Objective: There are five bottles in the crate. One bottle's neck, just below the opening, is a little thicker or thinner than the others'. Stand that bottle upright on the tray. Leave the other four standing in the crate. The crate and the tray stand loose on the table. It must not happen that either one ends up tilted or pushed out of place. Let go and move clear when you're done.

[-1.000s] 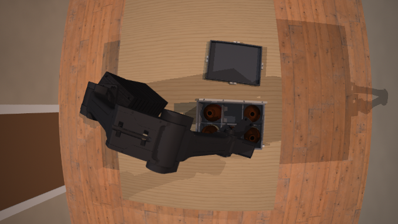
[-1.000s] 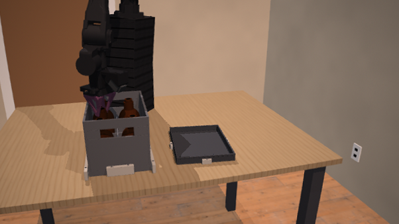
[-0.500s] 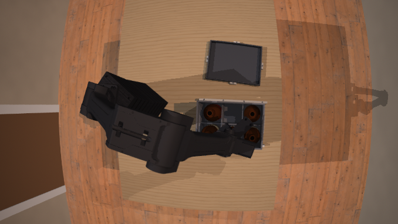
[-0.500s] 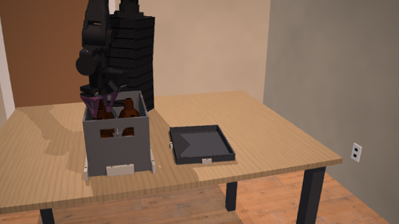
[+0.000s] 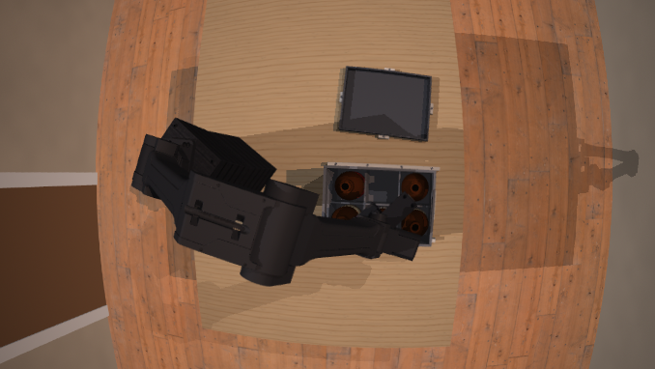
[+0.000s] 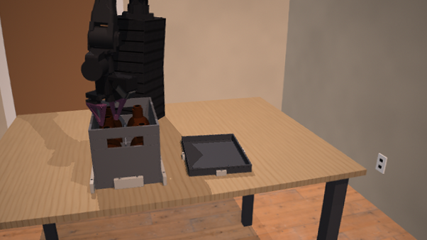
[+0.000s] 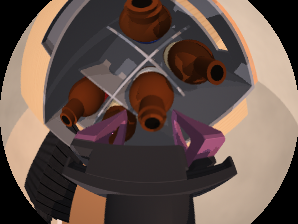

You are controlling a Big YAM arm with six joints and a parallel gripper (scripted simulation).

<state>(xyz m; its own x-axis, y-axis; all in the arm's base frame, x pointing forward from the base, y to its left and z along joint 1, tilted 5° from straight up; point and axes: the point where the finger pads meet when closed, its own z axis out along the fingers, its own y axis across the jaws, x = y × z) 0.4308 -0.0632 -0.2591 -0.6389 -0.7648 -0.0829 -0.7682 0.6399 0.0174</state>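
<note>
My gripper is now 5 cm to the right of the grey crate and 7 cm above it. From my hand the other things lie so: dark tray: 3 cm behind, 32 cm to the left, 14 cm below.
</note>
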